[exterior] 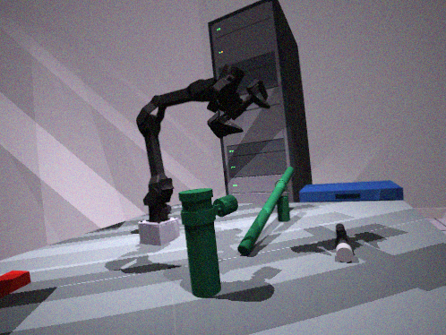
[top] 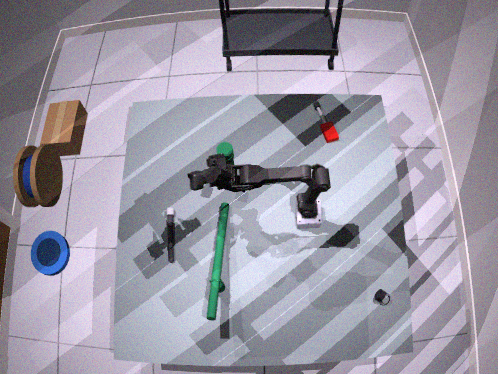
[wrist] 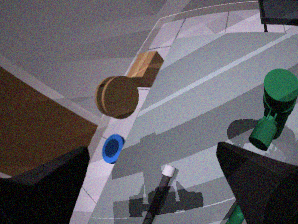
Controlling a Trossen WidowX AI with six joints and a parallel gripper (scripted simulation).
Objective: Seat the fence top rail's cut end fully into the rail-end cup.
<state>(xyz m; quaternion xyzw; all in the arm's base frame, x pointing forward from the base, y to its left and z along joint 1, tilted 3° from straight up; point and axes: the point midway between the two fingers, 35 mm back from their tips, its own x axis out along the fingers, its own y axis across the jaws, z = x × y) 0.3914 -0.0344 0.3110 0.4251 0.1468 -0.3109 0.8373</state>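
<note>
My gripper tip is 20 cm above the rail-end cup, 11 cm to the left of it and 6 cm past it. Also, from my gripper tip: loop-cap post 36 cm to the left, 25 cm below, 6 cm behind; small black object 77 cm behind, 40 cm to the left, 34 cm below; red-headed tool 51 cm behind, 46 cm to the right, 34 cm below.
</note>
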